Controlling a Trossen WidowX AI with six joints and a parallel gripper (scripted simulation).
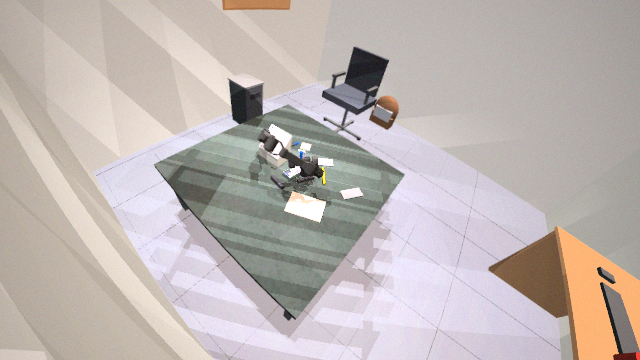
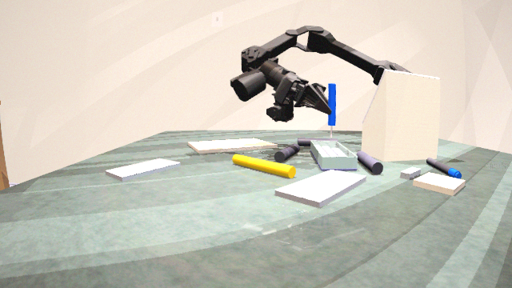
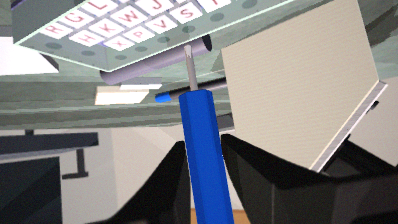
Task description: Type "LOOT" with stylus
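The keyboard lies 90 mm below my gripper tip and 10 mm to the right of it. From my gripper tip the other things lie so: thin white tip (50 mm below); yellow cylinder (170 mm ahead, 90 mm below, 60 mm to the left); blue stylus (10 mm below).
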